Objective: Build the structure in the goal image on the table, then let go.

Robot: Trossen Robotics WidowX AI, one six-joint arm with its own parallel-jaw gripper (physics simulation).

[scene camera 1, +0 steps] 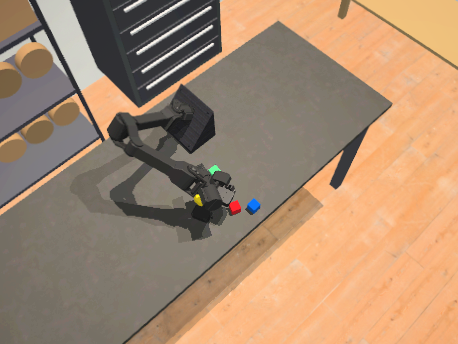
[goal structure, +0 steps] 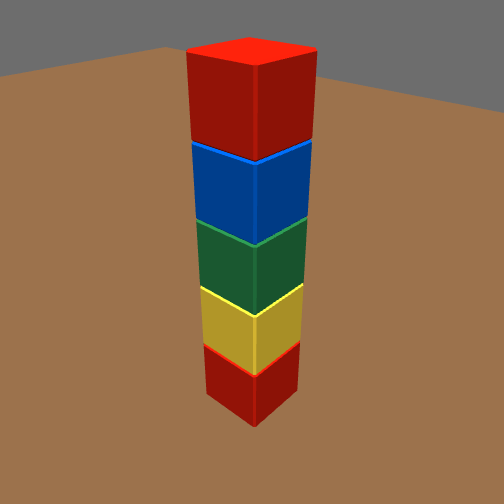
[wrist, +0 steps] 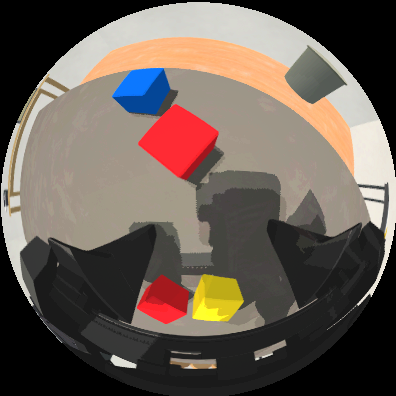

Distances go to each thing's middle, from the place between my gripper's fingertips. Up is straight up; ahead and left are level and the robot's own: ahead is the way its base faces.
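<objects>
Counted from my hand: yellow cube [wrist: 216,298], 1 cm above, 6 cm behind, 2 cm to the right; blue cube [wrist: 142,90], 1 cm above, 10 cm ahead, 8 cm to the left.
</objects>
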